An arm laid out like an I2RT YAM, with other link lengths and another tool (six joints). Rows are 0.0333 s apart.
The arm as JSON. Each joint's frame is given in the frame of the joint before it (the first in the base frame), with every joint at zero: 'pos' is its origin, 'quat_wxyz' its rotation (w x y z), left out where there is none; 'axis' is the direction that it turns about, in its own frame. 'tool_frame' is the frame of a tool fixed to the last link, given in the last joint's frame.
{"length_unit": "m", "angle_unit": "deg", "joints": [
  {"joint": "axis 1", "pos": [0.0, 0.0, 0.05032], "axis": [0.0, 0.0, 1.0]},
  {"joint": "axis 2", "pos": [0.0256, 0.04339, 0.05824], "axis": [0.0, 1.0, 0.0]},
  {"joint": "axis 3", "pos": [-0.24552, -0.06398, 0.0], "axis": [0.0, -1.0, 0.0]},
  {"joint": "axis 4", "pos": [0.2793, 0.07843, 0.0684], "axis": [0.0, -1.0, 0.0]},
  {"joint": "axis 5", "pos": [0.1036, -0.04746, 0.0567], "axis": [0.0, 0.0, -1.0]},
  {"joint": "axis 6", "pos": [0.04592, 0.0, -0.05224], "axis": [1.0, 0.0, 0.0]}
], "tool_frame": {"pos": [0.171, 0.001, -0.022], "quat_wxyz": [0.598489, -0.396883, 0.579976, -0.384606]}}
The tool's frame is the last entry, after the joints.
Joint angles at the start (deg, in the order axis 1, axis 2, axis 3, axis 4, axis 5, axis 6): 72.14 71.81 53.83 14.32 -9.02 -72.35
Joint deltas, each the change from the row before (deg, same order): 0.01 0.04 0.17 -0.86 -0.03 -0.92; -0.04 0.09 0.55 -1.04 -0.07 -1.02; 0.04 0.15 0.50 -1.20 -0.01 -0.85; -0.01 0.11 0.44 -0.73 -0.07 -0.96; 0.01 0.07 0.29 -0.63 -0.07 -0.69; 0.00 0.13 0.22 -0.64 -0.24 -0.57
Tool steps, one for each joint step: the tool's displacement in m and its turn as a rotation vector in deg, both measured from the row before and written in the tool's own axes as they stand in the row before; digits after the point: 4 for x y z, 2 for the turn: -0.0024 0.0019 0.0002 -0.46 -0.58 -0.79; -0.0001 0.0005 0.0003 -0.37 -0.46 -0.91; -0.0020 0.0013 0.0006 -0.50 -0.69 -0.70; 0.0000 0.0000 0.0003 -0.22 -0.35 -0.89; -0.0008 0.0003 0.0002 -0.20 -0.37 -0.62; -0.0022 0.0007 0.0006 -0.14 -0.58 -0.48
